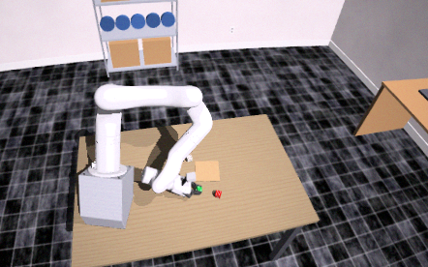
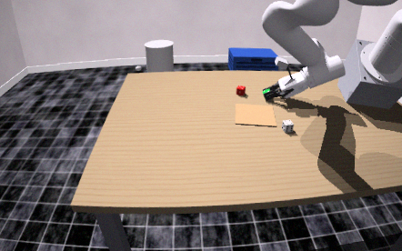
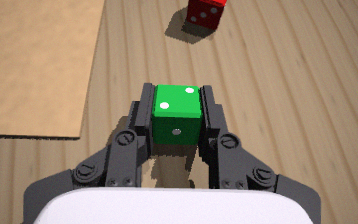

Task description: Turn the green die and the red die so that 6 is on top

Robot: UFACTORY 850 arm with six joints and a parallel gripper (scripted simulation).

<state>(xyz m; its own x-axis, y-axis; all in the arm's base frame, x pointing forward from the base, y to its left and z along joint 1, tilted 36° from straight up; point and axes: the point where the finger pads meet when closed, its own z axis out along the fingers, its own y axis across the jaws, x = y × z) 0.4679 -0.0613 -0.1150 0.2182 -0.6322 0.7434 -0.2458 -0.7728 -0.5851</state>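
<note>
Right now my hand is 10 mm short of the green die and 10 mm above it. Round my hand: red die 100 mm ahead, 50 mm to the right, 10 mm below; tan mat 90 mm ahead, 120 mm to the left, 20 mm below; white die 10 mm ahead, 230 mm to the left, 10 mm below.
</note>
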